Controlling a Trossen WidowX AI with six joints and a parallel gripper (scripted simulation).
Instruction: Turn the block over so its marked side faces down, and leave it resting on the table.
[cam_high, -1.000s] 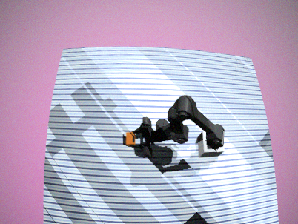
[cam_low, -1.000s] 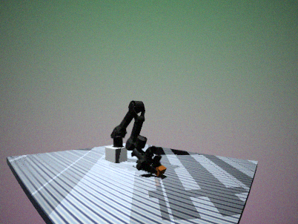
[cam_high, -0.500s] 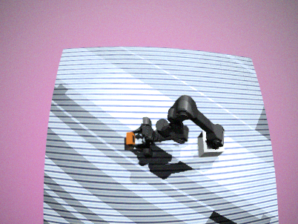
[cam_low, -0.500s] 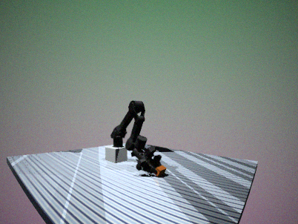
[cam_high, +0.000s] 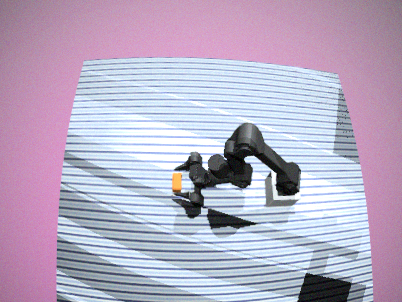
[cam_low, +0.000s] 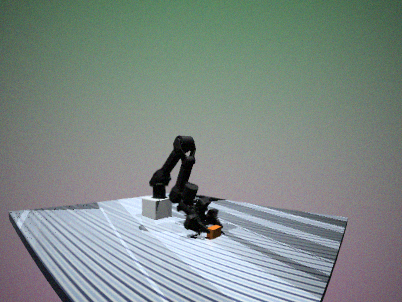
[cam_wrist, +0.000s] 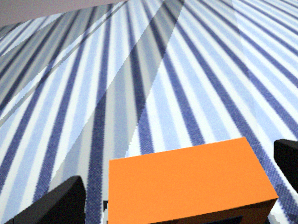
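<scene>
The orange block lies 20 mm behind my gripper tip and 10 mm below it.
</scene>
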